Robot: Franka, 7 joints.
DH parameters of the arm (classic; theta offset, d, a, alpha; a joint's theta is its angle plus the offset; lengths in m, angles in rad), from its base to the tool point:
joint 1: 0 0.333 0 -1.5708
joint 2: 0 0 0 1.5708
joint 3: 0 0.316 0.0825 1.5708
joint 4: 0 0 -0.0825 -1.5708
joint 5: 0 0.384 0 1.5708
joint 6: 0 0 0.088 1.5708
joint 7: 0 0.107 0 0
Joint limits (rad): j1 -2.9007..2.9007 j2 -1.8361..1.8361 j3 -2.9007..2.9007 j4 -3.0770..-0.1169 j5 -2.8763..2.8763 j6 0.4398..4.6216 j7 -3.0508..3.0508
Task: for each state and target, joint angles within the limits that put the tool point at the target. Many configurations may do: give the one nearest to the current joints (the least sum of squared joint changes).
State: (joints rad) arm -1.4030 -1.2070 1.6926 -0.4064 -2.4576 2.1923 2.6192
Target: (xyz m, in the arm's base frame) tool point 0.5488 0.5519 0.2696
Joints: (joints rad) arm -1.5884 -1.4154 1.8409 -1.2793 -2.4581 2.4565 2.6192
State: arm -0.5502 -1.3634 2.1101 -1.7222 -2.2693 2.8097 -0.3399
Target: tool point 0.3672 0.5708 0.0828
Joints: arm -1.2134 -1.5663 1.9702 -1.5253 -2.2556 2.6478 -0.3399
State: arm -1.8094 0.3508 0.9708 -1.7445 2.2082 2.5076 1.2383
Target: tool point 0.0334 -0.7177 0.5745
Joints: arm -2.0966 0.4567 0.7336 -1.4022 2.2051 2.4770 1.2383
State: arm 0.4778 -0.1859 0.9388 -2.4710 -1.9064 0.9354 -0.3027
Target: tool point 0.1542 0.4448 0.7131
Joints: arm 0.4577 -0.2315 0.9036 -1.9716 -2.0707 1.0542 -0.3027
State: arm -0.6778 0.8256 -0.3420 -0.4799 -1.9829 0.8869 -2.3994
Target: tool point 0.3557 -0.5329 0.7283
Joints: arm -0.7120 0.8596 -0.3406 -0.5128 -1.9847 0.9442 -2.3994
